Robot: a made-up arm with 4 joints.
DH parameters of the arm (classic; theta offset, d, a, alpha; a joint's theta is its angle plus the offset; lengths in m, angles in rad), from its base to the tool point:
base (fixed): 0.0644 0 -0.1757 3.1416
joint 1: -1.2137 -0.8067 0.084 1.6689
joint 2: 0 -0.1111 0.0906 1.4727
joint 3: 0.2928 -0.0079 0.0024 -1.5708
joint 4: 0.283 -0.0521 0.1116 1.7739
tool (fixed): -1.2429 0.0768 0 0
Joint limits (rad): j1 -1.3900..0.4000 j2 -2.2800..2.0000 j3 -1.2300..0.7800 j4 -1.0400..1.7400
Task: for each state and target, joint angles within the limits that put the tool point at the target. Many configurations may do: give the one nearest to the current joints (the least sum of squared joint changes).
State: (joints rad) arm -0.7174 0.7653 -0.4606 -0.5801
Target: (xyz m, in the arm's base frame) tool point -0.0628 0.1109 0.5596
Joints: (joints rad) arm -0.4200 1.6203 -0.1117 0.0213
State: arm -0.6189 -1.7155 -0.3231 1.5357
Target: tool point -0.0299 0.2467 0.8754
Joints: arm -0.5344 -1.5921 -0.6711 1.7400
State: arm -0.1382 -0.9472 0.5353 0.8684
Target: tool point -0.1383 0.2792 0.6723
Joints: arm -0.4936 0.0586 0.5016 1.1949
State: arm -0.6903 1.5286 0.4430 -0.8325
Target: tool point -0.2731 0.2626 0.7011
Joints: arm -1.0163 1.0870 0.4513 -0.9312
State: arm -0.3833 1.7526 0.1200 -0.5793
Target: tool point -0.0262 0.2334 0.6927
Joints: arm -0.2783 1.2779 -0.0581 -1.0033
